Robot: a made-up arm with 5 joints.
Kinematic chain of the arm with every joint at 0, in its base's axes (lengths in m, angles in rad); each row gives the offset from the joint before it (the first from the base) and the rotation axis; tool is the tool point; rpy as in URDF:
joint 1: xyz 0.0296 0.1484 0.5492 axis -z
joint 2: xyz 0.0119 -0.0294 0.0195 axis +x
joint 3: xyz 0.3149 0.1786 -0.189 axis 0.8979 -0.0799 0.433
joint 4: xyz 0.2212 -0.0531 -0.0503 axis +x
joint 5: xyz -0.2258 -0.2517 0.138 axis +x
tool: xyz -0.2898 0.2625 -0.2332 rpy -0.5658 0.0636 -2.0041
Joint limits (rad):
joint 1: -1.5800..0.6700
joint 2: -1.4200..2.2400
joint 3: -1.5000..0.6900
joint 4: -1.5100..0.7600
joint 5: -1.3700..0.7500
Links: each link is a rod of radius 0.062 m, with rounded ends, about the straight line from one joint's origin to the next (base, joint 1, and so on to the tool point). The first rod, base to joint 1, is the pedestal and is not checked.
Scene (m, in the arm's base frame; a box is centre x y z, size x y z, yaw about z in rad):
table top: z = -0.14
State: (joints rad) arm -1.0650 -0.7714 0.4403 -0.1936 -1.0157
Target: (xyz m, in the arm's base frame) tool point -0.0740 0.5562 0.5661
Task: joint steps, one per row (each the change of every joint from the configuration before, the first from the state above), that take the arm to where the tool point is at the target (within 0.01 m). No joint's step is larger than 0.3 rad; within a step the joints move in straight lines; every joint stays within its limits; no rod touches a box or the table.
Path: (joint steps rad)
1: 0.1391 0.0525 -0.2810 -0.2497 -0.0709
2: 0.1391 0.0526 -0.2811 -0.2498 -0.0708
3: 0.1391 0.0525 -0.2810 -0.2497 -0.0709
4: 0.1391 0.0526 -0.2810 -0.2498 -0.0708
5: 0.1391 0.0525 -0.2810 -0.2497 -0.0709

